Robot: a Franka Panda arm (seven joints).
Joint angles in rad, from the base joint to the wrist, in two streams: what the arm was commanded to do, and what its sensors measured. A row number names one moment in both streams.
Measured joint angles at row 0:
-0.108, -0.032, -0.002, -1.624, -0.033, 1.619, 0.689
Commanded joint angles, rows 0 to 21:
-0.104, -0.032, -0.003, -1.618, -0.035, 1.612, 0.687
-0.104, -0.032, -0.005, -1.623, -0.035, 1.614, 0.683
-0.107, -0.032, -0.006, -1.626, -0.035, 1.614, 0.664
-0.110, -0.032, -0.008, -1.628, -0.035, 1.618, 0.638
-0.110, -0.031, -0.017, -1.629, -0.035, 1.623, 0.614
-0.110, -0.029, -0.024, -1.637, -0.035, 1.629, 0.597
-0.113, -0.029, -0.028, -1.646, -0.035, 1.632, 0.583
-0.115, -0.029, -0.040, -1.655, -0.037, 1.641, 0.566
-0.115, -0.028, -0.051, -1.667, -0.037, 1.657, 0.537
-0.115, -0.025, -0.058, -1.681, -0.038, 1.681, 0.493
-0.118, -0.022, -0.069, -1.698, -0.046, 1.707, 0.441
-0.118, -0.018, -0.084, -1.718, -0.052, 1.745, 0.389
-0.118, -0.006, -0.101, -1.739, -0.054, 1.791, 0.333
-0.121, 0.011, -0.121, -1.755, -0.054, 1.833, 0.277
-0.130, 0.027, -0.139, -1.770, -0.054, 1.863, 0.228
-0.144, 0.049, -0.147, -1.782, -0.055, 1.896, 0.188
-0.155, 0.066, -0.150, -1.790, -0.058, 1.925, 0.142
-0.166, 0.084, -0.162, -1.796, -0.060, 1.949, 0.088
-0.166, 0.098, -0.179, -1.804, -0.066, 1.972, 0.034
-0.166, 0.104, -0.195, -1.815, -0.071, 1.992, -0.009
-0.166, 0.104, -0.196, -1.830, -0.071, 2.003, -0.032
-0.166, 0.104, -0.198, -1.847, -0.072, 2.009, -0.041
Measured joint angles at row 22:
-0.168, 0.109, -0.191, -1.806, -0.050, 1.970, 0.024
